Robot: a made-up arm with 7 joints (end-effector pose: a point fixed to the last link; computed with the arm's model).
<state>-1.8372 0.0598 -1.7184 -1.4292 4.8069 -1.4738 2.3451</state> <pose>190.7 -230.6 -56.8 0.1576 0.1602 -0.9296 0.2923</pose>
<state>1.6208 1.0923 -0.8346 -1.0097 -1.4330 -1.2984 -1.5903</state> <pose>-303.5 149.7 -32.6 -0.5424 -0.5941 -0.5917 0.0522</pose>
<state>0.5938 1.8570 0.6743 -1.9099 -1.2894 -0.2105 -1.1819</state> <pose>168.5 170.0 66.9 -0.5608 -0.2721 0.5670 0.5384</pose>
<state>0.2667 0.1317 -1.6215 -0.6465 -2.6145 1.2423 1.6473</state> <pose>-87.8 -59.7 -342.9 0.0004 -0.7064 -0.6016 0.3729</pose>
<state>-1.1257 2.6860 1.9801 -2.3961 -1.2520 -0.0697 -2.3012</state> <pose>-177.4 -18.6 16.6 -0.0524 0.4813 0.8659 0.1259</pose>
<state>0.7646 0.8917 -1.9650 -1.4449 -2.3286 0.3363 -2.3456</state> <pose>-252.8 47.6 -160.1 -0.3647 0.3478 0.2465 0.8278</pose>
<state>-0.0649 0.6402 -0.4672 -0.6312 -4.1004 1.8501 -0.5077</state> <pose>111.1 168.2 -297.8 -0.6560 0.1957 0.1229 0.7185</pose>
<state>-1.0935 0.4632 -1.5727 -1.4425 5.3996 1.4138 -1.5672</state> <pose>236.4 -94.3 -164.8 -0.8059 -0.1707 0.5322 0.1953</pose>
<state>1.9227 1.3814 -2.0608 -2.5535 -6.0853 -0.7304 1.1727</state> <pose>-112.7 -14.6 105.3 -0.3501 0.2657 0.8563 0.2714</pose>
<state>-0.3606 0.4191 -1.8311 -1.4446 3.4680 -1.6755 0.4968</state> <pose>49.4 -53.4 -294.2 0.1728 -0.3087 0.7532 0.5546</pose>
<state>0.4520 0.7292 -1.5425 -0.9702 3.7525 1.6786 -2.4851</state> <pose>-145.9 92.4 -295.9 -0.5592 -0.4440 0.1359 0.6868</pose>
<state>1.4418 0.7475 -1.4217 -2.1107 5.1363 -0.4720 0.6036</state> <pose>-193.7 -71.4 -79.1 -0.6118 -0.3649 -0.1993 0.6729</pose>
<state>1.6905 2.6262 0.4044 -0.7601 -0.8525 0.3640 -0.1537</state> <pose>237.4 257.9 -51.3 -0.4715 -0.3682 0.7940 0.1076</pose>
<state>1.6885 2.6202 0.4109 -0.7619 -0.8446 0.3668 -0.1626</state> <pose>236.9 258.5 -50.3 -0.4749 -0.3691 0.7921 0.1039</pose>
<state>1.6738 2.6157 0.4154 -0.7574 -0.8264 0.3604 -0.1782</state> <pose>238.3 258.2 -45.9 -0.4813 -0.3724 0.7875 0.0974</pose>
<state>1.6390 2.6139 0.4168 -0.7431 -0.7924 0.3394 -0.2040</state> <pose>242.9 256.5 -35.8 -0.4922 -0.3786 0.7791 0.0865</pose>
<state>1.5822 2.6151 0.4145 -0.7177 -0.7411 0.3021 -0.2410</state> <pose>249.9 253.0 -19.1 -0.5081 -0.3864 0.7665 0.0705</pose>
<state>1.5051 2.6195 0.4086 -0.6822 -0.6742 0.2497 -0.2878</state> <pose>258.1 247.6 4.0 -0.5288 -0.3928 0.7507 0.0499</pose>
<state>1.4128 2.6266 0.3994 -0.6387 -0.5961 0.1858 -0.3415</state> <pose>265.2 240.3 32.5 -0.5535 -0.3950 0.7328 0.0267</pose>
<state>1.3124 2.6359 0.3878 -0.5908 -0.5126 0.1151 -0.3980</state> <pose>269.3 231.5 64.2 -0.5807 -0.3908 0.7141 0.0038</pose>
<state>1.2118 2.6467 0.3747 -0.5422 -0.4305 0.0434 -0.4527</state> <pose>269.7 222.1 96.2 0.6089 0.3806 -0.6958 0.0156</pose>
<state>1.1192 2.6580 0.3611 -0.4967 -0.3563 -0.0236 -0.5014</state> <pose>266.6 212.8 125.7 0.6355 0.3668 -0.6787 0.0297</pose>
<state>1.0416 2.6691 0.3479 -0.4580 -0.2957 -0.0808 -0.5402</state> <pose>261.4 204.6 150.2 0.6582 0.3526 -0.6641 0.0378</pose>
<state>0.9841 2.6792 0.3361 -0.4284 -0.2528 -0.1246 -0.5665</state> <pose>256.3 198.1 168.1 0.6749 0.3412 -0.6530 0.0412</pose>
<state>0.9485 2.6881 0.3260 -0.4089 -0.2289 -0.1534 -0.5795</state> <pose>252.8 193.4 179.2 0.6846 0.3344 -0.6464 0.0414</pose>
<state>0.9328 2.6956 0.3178 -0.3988 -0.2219 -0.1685 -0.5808</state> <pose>251.5 190.5 184.3 0.6879 0.3323 -0.6440 0.0399</pose>
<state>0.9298 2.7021 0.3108 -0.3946 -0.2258 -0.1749 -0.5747</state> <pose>251.9 188.7 185.7 0.6869 0.3335 -0.6446 0.0376</pose>
